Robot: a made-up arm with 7 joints. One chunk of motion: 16 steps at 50 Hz.
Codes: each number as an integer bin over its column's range. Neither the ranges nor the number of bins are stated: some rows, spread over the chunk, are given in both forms.
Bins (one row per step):
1: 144 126 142 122 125 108
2: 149 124 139 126 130 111
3: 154 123 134 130 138 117
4: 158 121 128 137 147 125
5: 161 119 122 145 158 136
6: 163 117 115 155 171 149
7: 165 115 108 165 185 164
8: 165 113 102 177 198 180
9: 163 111 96 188 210 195
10: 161 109 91 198 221 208
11: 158 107 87 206 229 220
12: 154 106 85 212 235 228
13: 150 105 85 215 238 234
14: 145 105 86 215 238 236
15: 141 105 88 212 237 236
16: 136 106 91 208 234 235
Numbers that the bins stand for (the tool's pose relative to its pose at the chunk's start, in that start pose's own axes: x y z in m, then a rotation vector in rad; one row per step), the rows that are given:
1: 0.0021 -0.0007 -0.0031 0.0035 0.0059 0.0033
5: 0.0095 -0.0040 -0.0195 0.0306 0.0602 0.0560
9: 0.0103 -0.0078 -0.0409 0.0812 0.1459 0.1671
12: 0.0064 -0.0101 -0.0500 0.1094 0.1871 0.2292
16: -0.0013 -0.0101 -0.0451 0.1047 0.1854 0.2424
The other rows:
2: 0.0043 -0.0016 -0.0055 0.0082 0.0141 0.0089
3: 0.0064 -0.0021 -0.0096 0.0129 0.0273 0.0202
4: 0.0082 -0.0031 -0.0146 0.0212 0.0421 0.0353
6: 0.0103 -0.0049 -0.0253 0.0424 0.0816 0.0805
7: 0.0112 -0.0059 -0.0311 0.0541 0.1047 0.1087
8: 0.0112 -0.0068 -0.0360 0.0682 0.1261 0.1388
10: 0.0095 -0.0087 -0.0451 0.0929 0.1640 0.1915
11: 0.0082 -0.0096 -0.0484 0.1024 0.1772 0.2141
13: 0.0047 -0.0106 -0.0500 0.1129 0.1920 0.2405
14: 0.0025 -0.0106 -0.0492 0.1129 0.1920 0.2442
15: 0.0008 -0.0106 -0.0475 0.1094 0.1904 0.2442

